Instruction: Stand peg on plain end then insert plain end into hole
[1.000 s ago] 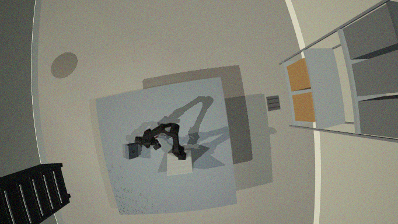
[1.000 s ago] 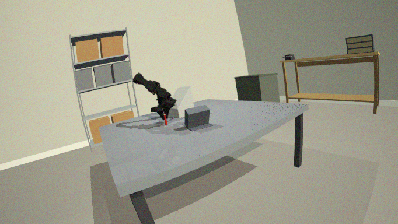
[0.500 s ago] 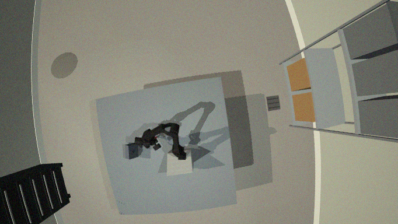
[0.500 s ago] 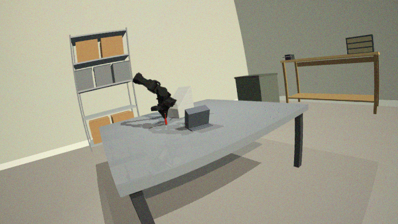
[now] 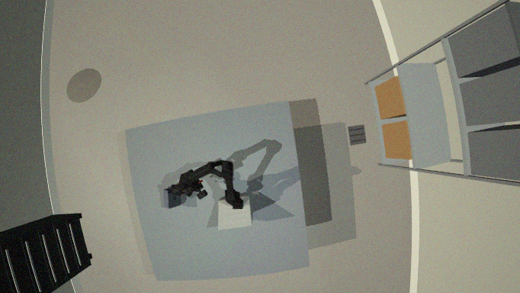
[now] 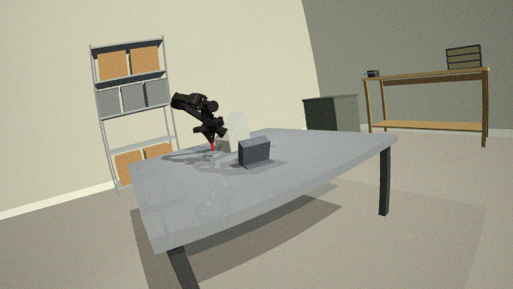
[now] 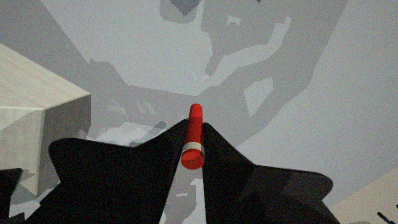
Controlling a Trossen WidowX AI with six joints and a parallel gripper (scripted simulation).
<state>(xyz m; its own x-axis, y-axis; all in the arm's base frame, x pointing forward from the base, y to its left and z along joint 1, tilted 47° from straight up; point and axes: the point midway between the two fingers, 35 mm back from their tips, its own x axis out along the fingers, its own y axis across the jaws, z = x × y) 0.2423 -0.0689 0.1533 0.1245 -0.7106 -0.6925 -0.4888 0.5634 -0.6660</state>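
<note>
My gripper tip is now 24 cm short of the sloped grey panel, 12 cm to the right of it and 4 cm above it. Also, from my gripper tip: red peg 2 cm above.
</note>
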